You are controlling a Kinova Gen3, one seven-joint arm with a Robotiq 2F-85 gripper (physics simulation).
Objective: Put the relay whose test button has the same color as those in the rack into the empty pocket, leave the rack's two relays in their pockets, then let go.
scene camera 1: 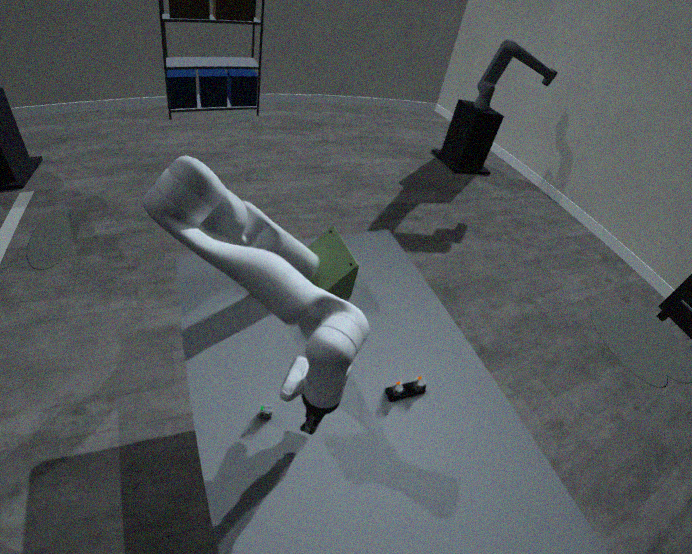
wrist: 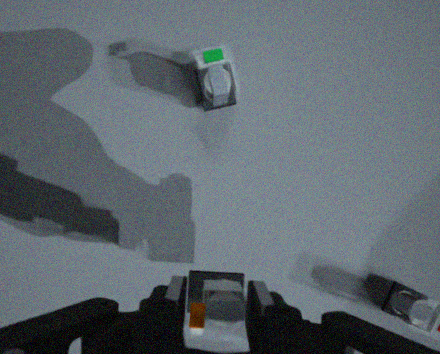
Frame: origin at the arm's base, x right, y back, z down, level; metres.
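Seen in the pictures: gripper, fingertip midpoint: (scene camera 1: pixel 313 421) (wrist: pixel 216 299); arm's base, link origin: (scene camera 1: pixel 308 266).
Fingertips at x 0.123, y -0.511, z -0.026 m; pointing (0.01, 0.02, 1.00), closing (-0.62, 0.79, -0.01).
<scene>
Pixels of each thing's top centre, then the offset from my fingertips to it. Level surfaces: height alone.
- clear relay with an orange test button, top centre: (wrist: pixel 217 317) dy -0.001, dx -0.001, dz -0.020 m
- black rack, top centre: (scene camera 1: pixel 407 387) dy +0.045, dx -0.274, dz +0.048 m
- relay with a green button, top centre: (wrist: pixel 216 68) (scene camera 1: pixel 265 408) dy +0.066, dx +0.095, dz +0.027 m
- red button, top centre: (wrist: pixel 435 320) dy +0.091, dx -0.095, dz +0.027 m
- grey table, surface height: dz +0.071 m
My gripper (scene camera 1: pixel 308 428) (wrist: pixel 216 299) is shut on a clear relay with an orange test button (wrist: pixel 223 316), held upright between the finger pads above the table; the relay is hard to make out in the scene view. The black rack (scene camera 1: pixel 405 394) stands to the right of the gripper in the scene view. It holds two relays (scene camera 1: pixel 398 388) (scene camera 1: pixel 419 383) with orange buttons; its empty pocket is not clearly visible. A relay with a green button (scene camera 1: pixel 265 413) (wrist: pixel 217 80) stands on the table, left of the gripper in the scene view.
Another relay, with a red button (wrist: pixel 411 306), shows at the lower right of the wrist view. A green box (scene camera 1: pixel 337 262) stands behind the arm on the grey table (scene camera 1: pixel 438 427). Arm shadows cross the table.
</scene>
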